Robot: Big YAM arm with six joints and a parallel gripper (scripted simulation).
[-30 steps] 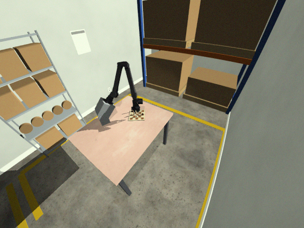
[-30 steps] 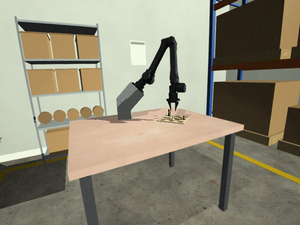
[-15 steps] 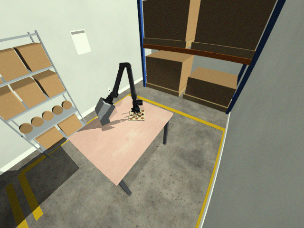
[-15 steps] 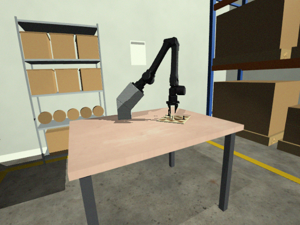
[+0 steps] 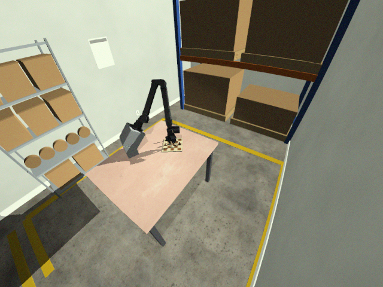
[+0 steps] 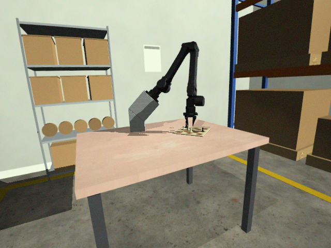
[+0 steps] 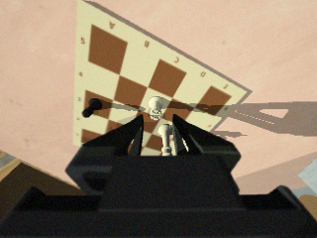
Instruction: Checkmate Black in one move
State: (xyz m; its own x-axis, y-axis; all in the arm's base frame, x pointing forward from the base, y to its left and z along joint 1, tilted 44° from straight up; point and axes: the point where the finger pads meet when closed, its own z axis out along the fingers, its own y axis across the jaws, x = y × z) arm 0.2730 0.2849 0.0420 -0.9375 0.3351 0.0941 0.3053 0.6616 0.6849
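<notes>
My hand is 6 cm past the tall white piece and 2 cm above it. From my hand the other things lie so: black pawn 3 cm ahead, 9 cm to the left, 4 cm below; chessboard 3 cm behind, 3 cm to the left, 5 cm below; small white piece 8 cm behind, 2 cm to the right, 4 cm below.
</notes>
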